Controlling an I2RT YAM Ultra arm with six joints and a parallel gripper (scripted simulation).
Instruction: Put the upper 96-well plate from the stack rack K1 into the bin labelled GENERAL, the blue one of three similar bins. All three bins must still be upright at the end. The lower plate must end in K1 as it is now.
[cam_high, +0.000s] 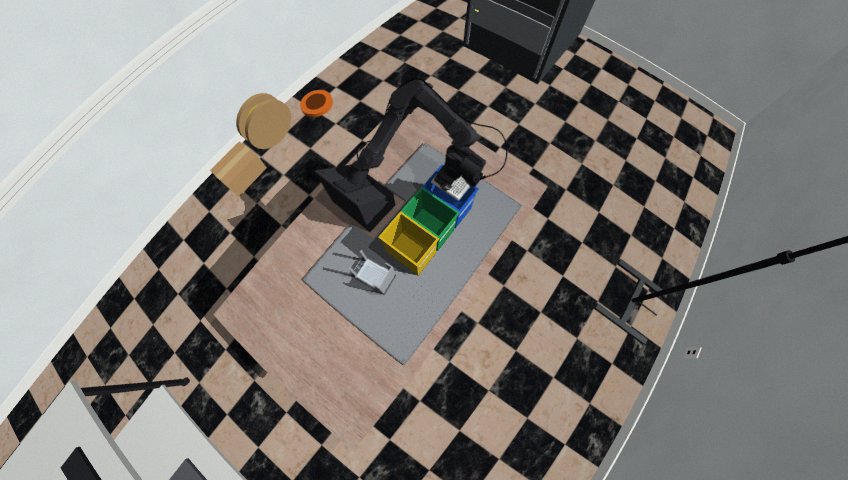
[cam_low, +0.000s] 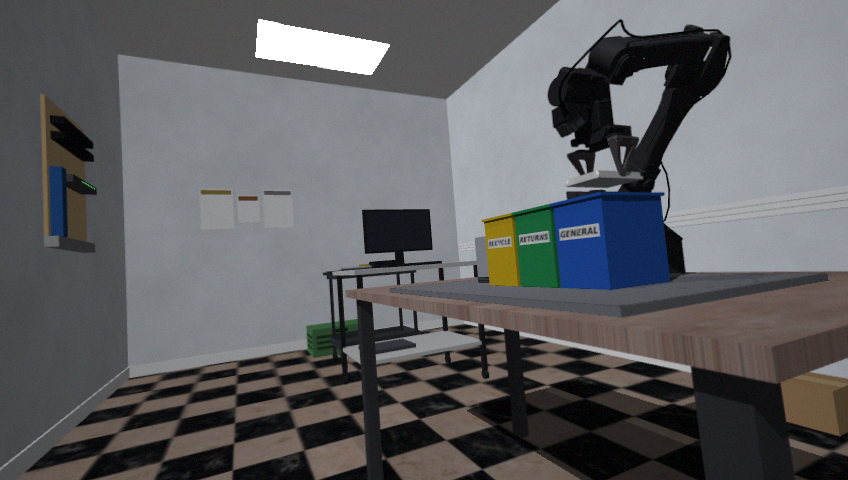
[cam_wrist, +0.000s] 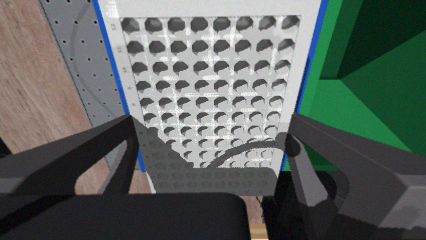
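Now: hand 140 mm above the blue general bin. The rest, counted from my hand: 96-well plate (10 mm below); green returns bin (130 mm to the right, 140 mm below); yellow recycle bin (260 mm to the right, 140 mm below).
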